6 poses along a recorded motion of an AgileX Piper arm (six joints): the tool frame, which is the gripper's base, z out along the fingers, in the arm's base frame.
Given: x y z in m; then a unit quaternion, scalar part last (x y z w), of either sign.
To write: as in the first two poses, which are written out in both.
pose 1, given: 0.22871 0.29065 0.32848 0.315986 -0.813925 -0.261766 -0.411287
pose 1, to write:
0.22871 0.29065 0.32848
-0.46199 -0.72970 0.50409
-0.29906 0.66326 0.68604
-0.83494 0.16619 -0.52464

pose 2, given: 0.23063 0.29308 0.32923 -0.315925 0.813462 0.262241 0.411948
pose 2, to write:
0.23063 0.29308 0.32923
-0.46098 -0.73004 0.50451
-0.29793 0.66284 0.68694
-0.83590 0.16636 -0.52306

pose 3, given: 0.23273 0.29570 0.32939 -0.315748 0.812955 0.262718 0.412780
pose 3, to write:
0.23273 0.29570 0.32939
-0.45983 -0.73027 0.50524
-0.29649 0.66257 0.68782
-0.83705 0.16649 -0.52118

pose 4, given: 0.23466 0.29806 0.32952 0.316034 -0.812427 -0.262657 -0.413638
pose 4, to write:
0.23466 0.29806 0.32952
-0.45805 -0.73080 0.50608
-0.29622 0.66227 0.68823
-0.83812 0.16533 -0.51983

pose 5, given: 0.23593 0.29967 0.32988 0.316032 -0.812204 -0.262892 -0.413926
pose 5, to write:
0.23593 0.29967 0.32988
-0.45758 -0.73100 0.50622
-0.29573 0.66202 0.68867
-0.83855 0.16542 -0.51911

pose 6, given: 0.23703 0.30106 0.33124 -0.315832 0.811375 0.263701 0.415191
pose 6, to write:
0.23703 0.30106 0.33124
-0.45573 -0.73149 0.50718
-0.29354 0.66142 0.69018
-0.84032 0.16566 -0.51616

